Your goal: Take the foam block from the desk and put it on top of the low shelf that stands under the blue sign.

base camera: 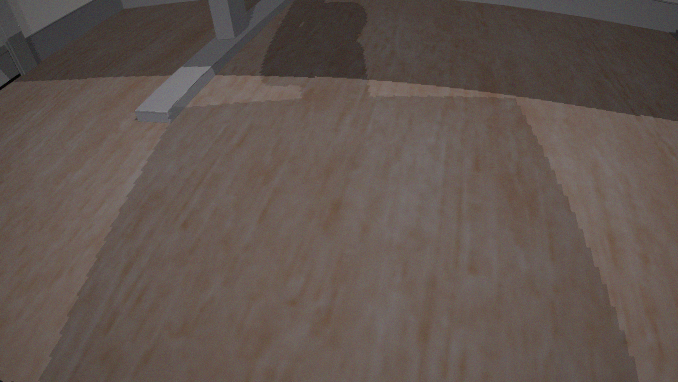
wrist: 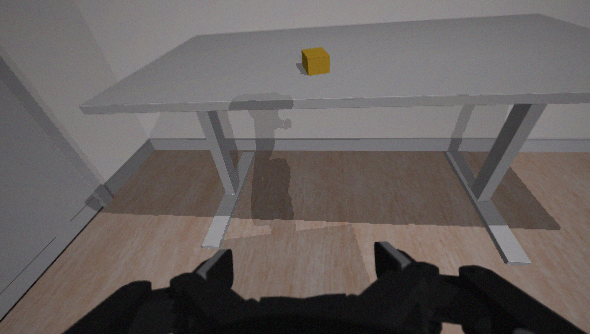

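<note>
The foam block, a small yellow cube, sits on the grey desk in the wrist view, left of the desk's middle and nearer its front edge than its back edge. My gripper is open and empty at the bottom of the wrist view. The block appears beyond and above the fingers, a little right of the midline between them, and apart from them. The low shelf and the blue sign do not show in either view.
The desk's left foot lies on the floor ahead, left in the base view. The right foot shows in the wrist view. A wall and a grey panel stand at the left. Shadows fall across the wooden floor.
</note>
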